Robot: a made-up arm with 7 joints.
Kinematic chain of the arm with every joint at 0, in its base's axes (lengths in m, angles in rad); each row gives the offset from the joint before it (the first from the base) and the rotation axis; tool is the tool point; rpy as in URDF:
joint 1: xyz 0 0 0.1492 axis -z
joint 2: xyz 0 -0.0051 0.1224 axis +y
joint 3: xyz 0 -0.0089 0.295 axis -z
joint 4: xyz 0 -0.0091 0.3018 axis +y
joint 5: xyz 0 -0.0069 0.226 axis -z
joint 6: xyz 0 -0.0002 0.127 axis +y
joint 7: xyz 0 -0.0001 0.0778 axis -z
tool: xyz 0 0 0 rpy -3.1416 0 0
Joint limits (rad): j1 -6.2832..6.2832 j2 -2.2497..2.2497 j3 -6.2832..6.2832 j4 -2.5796..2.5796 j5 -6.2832..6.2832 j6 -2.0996..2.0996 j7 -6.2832..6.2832
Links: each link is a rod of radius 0.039 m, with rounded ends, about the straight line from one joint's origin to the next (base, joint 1, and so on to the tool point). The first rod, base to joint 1, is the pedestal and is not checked.
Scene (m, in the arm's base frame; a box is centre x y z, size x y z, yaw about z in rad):
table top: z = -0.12
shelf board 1: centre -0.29 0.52 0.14 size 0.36 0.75 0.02 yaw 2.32
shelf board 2: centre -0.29 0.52 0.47 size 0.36 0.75 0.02 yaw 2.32
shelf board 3: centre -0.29 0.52 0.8 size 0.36 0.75 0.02 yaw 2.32
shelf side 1: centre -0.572 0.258 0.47 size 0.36 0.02 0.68 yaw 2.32
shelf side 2: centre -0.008 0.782 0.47 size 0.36 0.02 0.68 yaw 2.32
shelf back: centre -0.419 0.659 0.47 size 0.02 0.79 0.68 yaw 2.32
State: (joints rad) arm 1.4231 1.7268 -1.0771 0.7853 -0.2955 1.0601 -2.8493
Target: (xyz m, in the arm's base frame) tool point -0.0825 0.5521 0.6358
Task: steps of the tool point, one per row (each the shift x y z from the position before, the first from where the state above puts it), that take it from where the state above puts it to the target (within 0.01 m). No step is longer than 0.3 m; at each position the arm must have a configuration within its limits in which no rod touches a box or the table.
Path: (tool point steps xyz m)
1: -0.1110 -0.1501 0.1775
2: -0.1415 -0.0669 0.2296
3: -0.1474 0.0397 0.2489
4: -0.1255 0.1485 0.2275
5: -0.0799 0.2358 0.1668
6: -0.0214 0.2819 0.0774
7: 0.0356 0.2767 -0.0223
8: 0.0767 0.2229 -0.1108
9: 0.0928 0.1350 -0.1690
10: 0.0819 0.0361 -0.1849
11: -0.1283 0.1379 0.0000

